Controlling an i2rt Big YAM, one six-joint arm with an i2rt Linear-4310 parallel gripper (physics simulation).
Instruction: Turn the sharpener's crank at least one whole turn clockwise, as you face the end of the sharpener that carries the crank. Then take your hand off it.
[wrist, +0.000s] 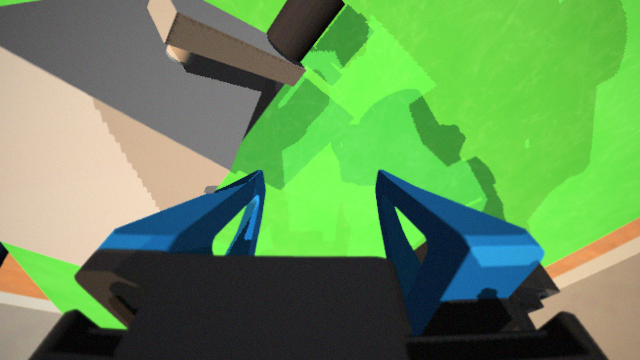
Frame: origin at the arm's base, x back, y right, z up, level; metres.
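Seen in the pictures: gripper, between the fingertips: (320, 179).
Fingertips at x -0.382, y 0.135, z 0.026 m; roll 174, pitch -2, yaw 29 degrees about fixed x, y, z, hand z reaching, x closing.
Observation:
A point is followed by its place in that frame.
The sharpener (165, 95) {x -0.456, y 0.158, z 0.044 m} is a grey and beige block at the upper left of the wrist view. Its crank has a flat beige-brown arm (230, 49) that runs from the upper left down to the right, with a short round shaft (177, 53) {x -0.463, y 0.163, z 0.021 m} at its left end. A dark brown cylindrical handle (304, 27) {x -0.421, y 0.190, z -0.003 m} stands out from the arm's right end and is cut off by the top edge of the view. My gripper (320, 179) {x -0.382, y 0.135, z 0.026 m} is open, with blue fingers and nothing between them. Its tips are apart from the crank, which appears above them in the view.
A bright green mat (525, 100) {x -0.226, y 0.228, z -0.066 m} lies under the sharpener, with several dark shadows on it. An orange-brown wooden edge (600, 250) shows at the lower right, and another stretch at the lower left. A pale strip runs outside the wooden edge.

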